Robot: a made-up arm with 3 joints. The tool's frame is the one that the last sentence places.
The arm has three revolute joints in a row. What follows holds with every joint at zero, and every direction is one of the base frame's.
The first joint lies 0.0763 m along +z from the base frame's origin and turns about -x.
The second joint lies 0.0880 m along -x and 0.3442 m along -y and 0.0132 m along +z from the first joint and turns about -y.
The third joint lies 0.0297 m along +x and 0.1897 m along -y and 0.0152 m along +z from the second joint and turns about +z.
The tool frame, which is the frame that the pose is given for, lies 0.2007 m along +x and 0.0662 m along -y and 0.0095 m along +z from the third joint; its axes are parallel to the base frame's.
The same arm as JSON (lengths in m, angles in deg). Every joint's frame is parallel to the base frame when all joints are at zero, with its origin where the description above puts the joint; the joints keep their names.
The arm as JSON. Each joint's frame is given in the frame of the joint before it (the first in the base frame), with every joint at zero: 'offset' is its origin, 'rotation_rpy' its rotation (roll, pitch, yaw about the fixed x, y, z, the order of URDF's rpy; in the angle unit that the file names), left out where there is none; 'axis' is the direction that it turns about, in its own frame. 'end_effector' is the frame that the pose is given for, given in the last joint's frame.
{"length_unit": "m", "angle_unit": "deg", "chain": [{"id": "joint 1", "offset": [0.0, 0.0, 0.0763], "axis": [-1.0, 0.0, 0.0]}, {"id": "joint 2", "offset": [-0.088, -0.3442, 0.0132], "axis": [0.0, -1.0, 0.0]}, {"id": "joint 3", "offset": [0.0297, -0.1897, 0.0152], "axis": [0.0, 0.0, 1.0]}], "end_effector": {"offset": [0.2007, -0.0662, 0.0095]}}
